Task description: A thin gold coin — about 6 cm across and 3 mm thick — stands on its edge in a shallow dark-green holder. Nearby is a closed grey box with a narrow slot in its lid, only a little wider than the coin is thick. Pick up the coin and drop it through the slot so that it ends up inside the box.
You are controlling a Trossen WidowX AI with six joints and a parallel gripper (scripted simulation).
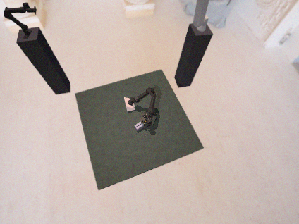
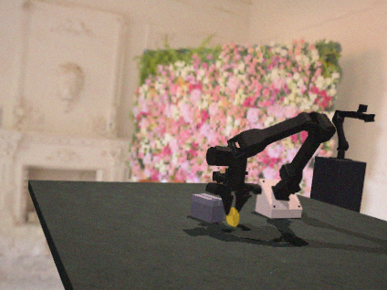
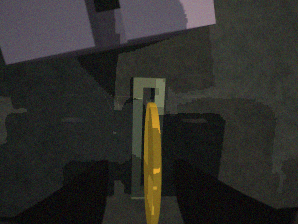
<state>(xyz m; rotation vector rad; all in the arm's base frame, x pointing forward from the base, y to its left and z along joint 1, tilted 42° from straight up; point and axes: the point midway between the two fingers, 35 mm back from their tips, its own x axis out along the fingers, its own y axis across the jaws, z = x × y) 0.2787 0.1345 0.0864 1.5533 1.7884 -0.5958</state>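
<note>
My gripper tip is 10 mm past the gold coin and 10 mm above it.
</note>
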